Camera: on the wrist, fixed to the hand. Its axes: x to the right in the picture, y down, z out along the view.
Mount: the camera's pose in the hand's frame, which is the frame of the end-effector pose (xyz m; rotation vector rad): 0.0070 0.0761 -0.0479 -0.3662 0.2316 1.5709
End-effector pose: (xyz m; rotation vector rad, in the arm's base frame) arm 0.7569 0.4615 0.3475 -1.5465 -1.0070 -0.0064
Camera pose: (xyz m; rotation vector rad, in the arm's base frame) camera 0.8307 0.4350 0.3030 -2.2306 0.6031 0.7279
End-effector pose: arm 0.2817 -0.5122 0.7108 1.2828 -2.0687 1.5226
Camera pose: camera 0.2057 -0.4697 0.6871 0.7945 2.5346 -1.1161
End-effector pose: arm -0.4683 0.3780 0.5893 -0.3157 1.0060 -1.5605
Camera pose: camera -0.4521 0.3967 0.5026 0.3916 1.2019 0.0208
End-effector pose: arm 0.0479 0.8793 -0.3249 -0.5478 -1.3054 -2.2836
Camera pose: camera 0.0794 0.8019 -0.2909 -0.9161 -0.0583 -1.1091
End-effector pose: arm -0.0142 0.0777 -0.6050 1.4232 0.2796 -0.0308
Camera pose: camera -0.0014 0.1371 -0.5384 0.9563 -0.6657 1.3894
